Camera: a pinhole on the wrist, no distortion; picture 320 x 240 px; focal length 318.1 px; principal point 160.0 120.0 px. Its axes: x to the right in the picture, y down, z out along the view. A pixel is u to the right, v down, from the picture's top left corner.
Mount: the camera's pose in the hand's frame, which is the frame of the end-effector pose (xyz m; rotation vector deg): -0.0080 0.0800 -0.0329 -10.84 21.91 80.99
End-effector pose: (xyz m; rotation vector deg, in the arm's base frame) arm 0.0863 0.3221 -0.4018 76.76 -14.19 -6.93
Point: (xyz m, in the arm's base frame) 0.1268 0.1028 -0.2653
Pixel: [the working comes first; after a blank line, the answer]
In the camera's frame: -0.0828 -0.0849 0.2559

57 14
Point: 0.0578 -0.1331 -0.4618
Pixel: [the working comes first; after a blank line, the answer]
In the camera's frame: -0.3826 -0.0693 0.3504

outside the picture
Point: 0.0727 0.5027 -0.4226
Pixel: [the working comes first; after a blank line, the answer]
In the camera's frame: -0.0078 0.0253 -0.1562

behind the camera
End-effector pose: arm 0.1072 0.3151 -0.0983 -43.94 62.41 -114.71
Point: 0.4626 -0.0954 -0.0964
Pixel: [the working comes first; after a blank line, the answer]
In the camera's frame: 0.0064 -0.0625 0.5367

164 83
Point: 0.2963 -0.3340 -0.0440
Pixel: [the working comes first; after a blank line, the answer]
In the camera's frame: 0.0328 -0.3535 0.5804

outside the picture
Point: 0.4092 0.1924 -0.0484
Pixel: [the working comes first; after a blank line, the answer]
In the camera's frame: -0.1168 0.0897 0.3138

42 211
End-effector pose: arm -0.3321 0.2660 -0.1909 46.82 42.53 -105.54
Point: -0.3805 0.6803 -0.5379
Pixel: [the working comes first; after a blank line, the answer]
In the camera's frame: -0.0205 -0.1659 -0.5143

behind the camera
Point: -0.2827 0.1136 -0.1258
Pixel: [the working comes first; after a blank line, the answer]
In the camera's frame: -0.0535 0.0005 0.1725

61 121
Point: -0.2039 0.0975 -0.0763
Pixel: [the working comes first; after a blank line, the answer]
In the camera's frame: -0.0027 0.0694 0.2125

156 224
